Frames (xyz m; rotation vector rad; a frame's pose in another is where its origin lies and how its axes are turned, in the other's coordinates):
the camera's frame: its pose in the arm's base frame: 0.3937 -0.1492 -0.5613 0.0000 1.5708 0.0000
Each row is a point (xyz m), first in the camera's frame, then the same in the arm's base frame.
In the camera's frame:
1: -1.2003 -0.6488 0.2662
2: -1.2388 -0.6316 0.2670
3: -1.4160 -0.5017 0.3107
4: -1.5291 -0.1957 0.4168
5: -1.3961 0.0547 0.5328
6: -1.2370 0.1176 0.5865
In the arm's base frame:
1: 0.6599 -0.7980 0.6390
2: 0.6607 -0.7808 0.6775
3: 0.7044 -0.6509 0.8547
4: 0.8105 -0.3449 0.9678
5: 0.9265 -0.0945 0.8348
6: 0.9802 -0.0316 0.6757

